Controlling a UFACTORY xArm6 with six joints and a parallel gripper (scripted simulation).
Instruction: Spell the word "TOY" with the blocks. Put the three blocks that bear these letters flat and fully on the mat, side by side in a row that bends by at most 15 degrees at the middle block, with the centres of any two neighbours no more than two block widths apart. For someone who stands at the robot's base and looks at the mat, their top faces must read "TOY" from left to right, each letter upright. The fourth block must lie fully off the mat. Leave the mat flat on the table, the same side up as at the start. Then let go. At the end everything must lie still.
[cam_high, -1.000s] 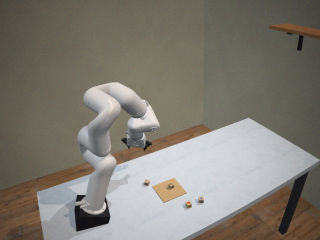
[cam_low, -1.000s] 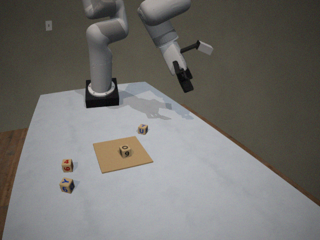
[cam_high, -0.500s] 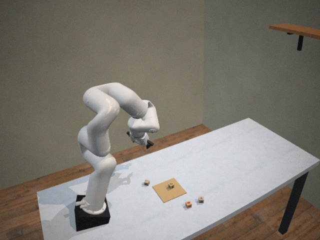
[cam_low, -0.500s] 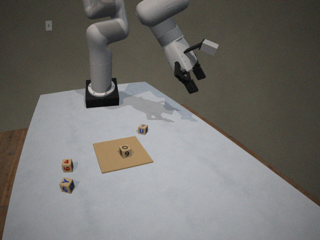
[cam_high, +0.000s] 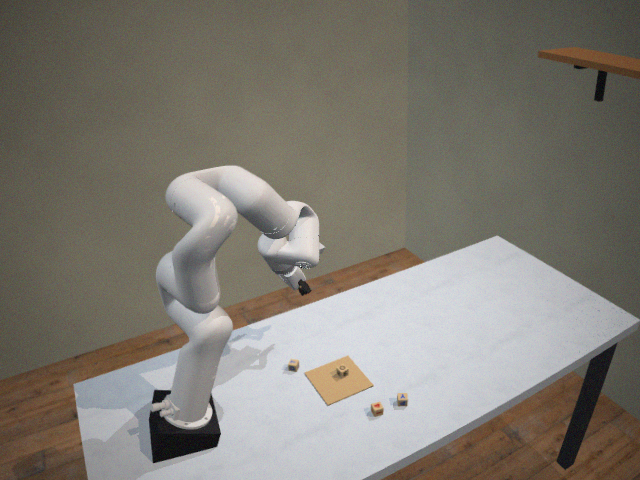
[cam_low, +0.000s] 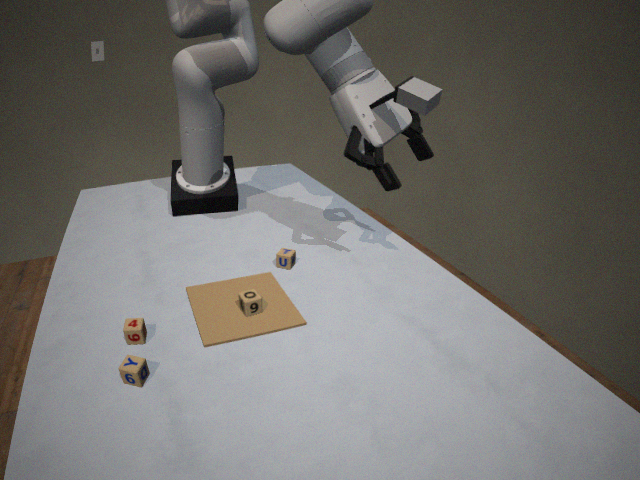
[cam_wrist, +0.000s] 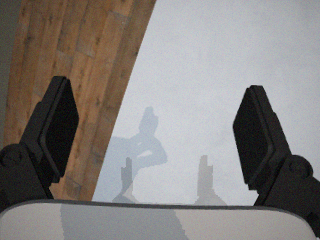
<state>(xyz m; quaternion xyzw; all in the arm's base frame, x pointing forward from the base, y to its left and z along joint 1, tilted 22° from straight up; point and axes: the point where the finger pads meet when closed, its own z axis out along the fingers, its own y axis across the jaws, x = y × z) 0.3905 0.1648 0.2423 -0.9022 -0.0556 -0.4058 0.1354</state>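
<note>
My gripper is now 60 mm past the tan mat, 250 mm to the left of it and 180 mm above it. Also, from my hand: Y block 430 mm to the right, 170 mm below.
</note>
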